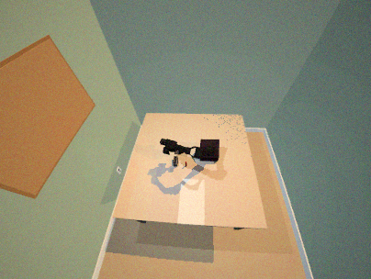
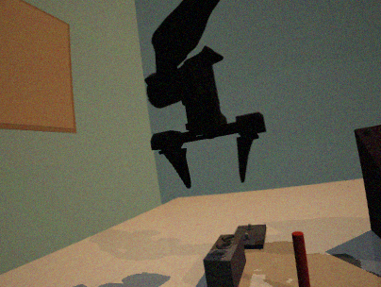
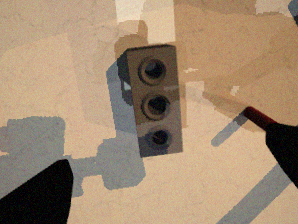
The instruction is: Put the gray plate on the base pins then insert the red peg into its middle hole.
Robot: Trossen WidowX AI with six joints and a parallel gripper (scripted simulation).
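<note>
Now: the gray plate 11 cm below my gripper tip and 1 cm to the left of it. From my gripper tip the other things lie so: pin base (15 cm to the right, 14 cm below); red peg (12 cm behind, 11 cm below, 4 cm to the left).
</note>
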